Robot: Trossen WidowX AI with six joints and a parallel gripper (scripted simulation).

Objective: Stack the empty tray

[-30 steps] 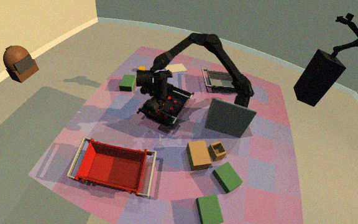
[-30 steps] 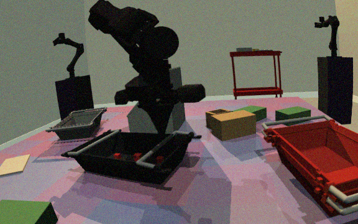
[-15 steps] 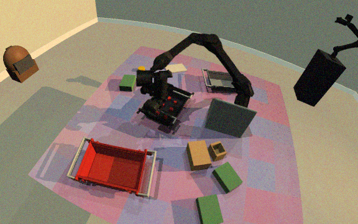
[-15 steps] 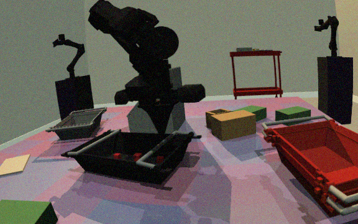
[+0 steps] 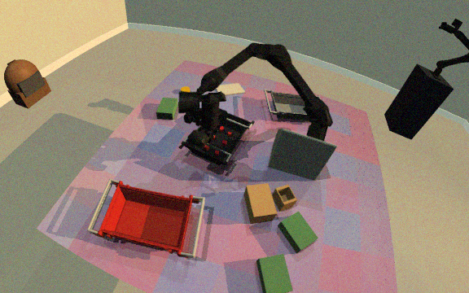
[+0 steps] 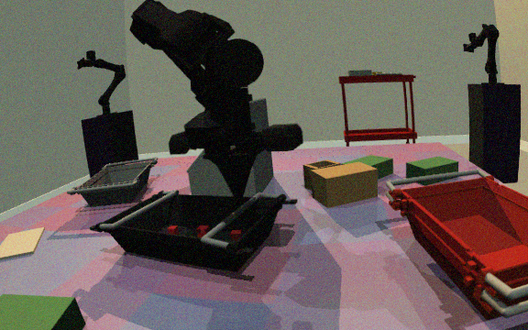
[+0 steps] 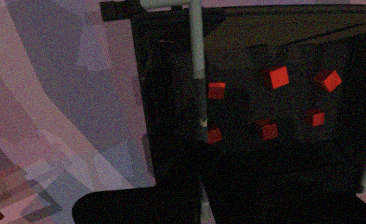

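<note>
My gripper tip is now 48 cm to the left of the grey tray, 30 cm past it and 4 cm above it. Round my gripper tip: cream tile: 50 cm to the right, 8 cm below, 8 cm ahead.
</note>
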